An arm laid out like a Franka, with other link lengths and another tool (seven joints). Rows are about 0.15 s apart.
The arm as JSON. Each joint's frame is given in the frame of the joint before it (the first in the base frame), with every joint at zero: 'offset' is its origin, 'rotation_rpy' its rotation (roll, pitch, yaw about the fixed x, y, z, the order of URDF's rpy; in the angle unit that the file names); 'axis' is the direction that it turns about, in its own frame. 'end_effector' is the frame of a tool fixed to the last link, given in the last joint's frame.
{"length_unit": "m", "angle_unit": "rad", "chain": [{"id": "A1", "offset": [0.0, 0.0, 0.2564], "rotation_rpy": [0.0, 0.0, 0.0], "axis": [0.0, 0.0, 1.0]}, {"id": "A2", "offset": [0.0, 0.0, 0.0], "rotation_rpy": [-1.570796, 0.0, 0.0], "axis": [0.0, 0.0, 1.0]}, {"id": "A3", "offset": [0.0, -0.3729, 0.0], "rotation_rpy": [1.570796, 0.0, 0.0], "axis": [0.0, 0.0, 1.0]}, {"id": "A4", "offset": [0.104, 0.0, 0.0], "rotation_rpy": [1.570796, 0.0, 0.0], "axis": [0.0, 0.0, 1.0]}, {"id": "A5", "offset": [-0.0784, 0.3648, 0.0], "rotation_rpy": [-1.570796, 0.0, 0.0], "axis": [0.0, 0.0, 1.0]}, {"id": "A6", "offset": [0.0, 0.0, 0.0], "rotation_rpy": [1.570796, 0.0, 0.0], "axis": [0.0, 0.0, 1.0]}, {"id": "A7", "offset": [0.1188, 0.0, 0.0], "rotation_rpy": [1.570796, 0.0, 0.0], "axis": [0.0, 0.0, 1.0]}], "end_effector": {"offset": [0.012, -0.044, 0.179], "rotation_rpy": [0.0, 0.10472, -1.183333]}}
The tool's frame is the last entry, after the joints.
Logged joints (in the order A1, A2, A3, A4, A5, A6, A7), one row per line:
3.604 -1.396 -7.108 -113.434 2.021 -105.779 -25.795
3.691 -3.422 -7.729 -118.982 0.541 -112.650 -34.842
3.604 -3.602 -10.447 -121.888 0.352 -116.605 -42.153
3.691 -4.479 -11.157 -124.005 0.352 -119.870 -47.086
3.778 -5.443 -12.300 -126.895 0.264 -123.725 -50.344
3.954 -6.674 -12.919 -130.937 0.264 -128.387 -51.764
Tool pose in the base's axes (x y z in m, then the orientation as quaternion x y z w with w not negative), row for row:
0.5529 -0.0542 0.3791 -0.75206 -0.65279 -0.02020 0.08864
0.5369 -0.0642 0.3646 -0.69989 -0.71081 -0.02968 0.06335
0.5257 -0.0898 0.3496 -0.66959 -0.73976 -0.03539 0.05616
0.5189 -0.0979 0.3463 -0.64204 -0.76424 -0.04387 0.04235
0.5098 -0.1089 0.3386 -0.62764 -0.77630 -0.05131 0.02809
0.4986 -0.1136 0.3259 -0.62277 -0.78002 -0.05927 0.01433
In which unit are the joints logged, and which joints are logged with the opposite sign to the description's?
The joints are logged in degrees. Opposite sign: A1, A6.
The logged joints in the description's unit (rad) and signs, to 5 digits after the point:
-0.06290 -0.02436 -0.12406 -1.97980 0.03527 1.84619 -0.45021
-0.06442 -0.05973 -0.13490 -2.07663 0.00944 1.96611 -0.60811
-0.06290 -0.06287 -0.18233 -2.12735 0.00614 2.03514 -0.73571
-0.06442 -0.07817 -0.19473 -2.16430 0.00614 2.09213 -0.82181
-0.06594 -0.09500 -0.21468 -2.21474 0.00461 2.15941 -0.87867
-0.06901 -0.11648 -0.22548 -2.28528 0.00461 2.24078 -0.90345

